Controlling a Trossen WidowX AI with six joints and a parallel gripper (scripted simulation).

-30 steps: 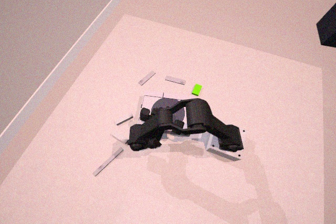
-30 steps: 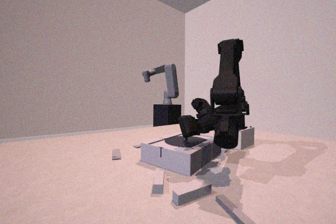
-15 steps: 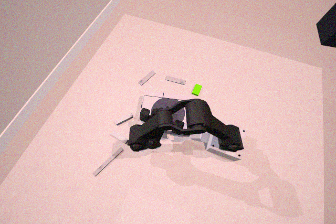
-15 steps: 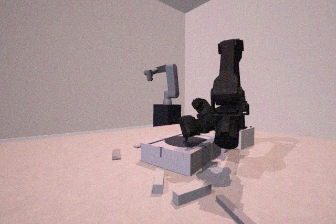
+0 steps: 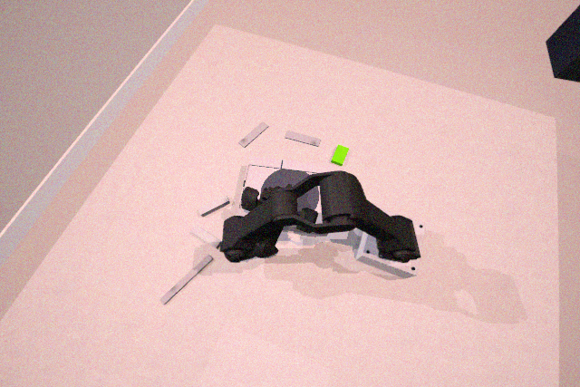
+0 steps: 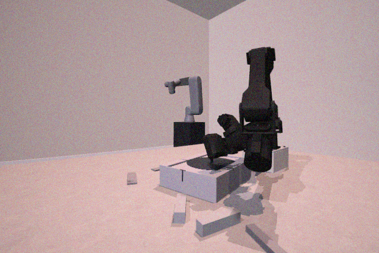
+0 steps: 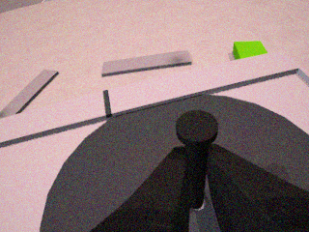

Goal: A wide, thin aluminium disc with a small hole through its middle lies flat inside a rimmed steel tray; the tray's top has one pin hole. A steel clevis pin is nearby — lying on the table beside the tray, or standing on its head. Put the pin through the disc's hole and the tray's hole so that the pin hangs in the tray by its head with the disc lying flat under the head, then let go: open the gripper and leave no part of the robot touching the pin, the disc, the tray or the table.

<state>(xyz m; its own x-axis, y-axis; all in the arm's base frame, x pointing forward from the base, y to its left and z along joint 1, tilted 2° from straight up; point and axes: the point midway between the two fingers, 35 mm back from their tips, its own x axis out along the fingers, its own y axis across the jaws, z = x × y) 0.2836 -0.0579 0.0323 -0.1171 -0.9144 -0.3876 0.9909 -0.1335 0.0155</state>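
The steel pin is 10 mm below my gripper tip. The rest, counted from my gripper tip: green block: 120 mm behind, 180 mm to the right, 80 mm below; then rimmed tray: 10 mm ahead, 50 mm below; then dark disc: 30 mm below.
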